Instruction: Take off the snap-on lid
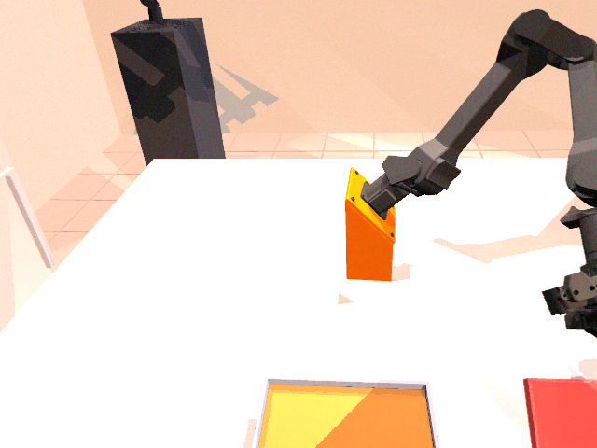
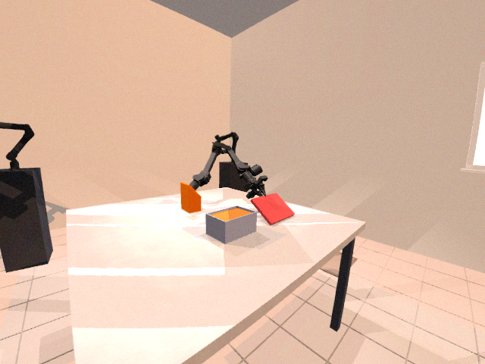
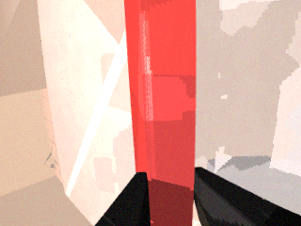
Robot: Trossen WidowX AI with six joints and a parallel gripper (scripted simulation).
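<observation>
Now: the lid 70 mm ahead of my gripper tip, 10 mm to the left of it and 50 mm below it. Round my gripper tip: grey storage box (110 mm ahead, 320 mm to the right, 60 mm below).
</observation>
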